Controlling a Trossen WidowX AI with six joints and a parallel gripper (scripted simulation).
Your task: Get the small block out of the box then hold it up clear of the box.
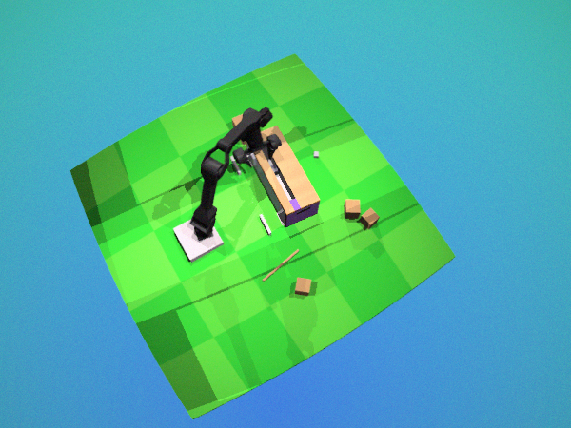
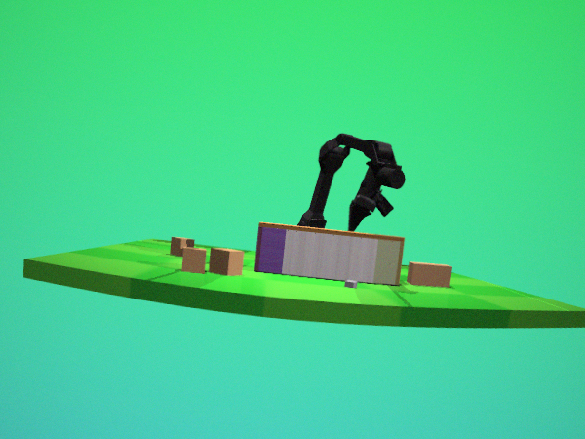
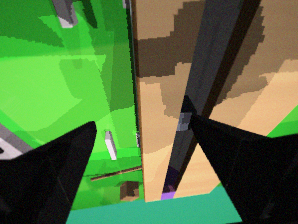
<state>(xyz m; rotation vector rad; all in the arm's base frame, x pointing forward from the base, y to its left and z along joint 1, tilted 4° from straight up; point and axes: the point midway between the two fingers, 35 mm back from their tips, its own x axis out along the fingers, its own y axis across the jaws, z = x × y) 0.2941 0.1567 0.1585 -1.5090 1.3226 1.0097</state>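
Now: gripper tip 5 cm short of the dark grey block, 4 cm above it and 3 cm to the left of it. Also, from my gripper tip: tiny grey piece (26 cm ahead, 12 cm below, 2 cm to the left); then thin stick (39 cm to the right, 12 cm below, 7 cm behind); then box (6 cm below, 5 cm to the right, 3 cm ahead).
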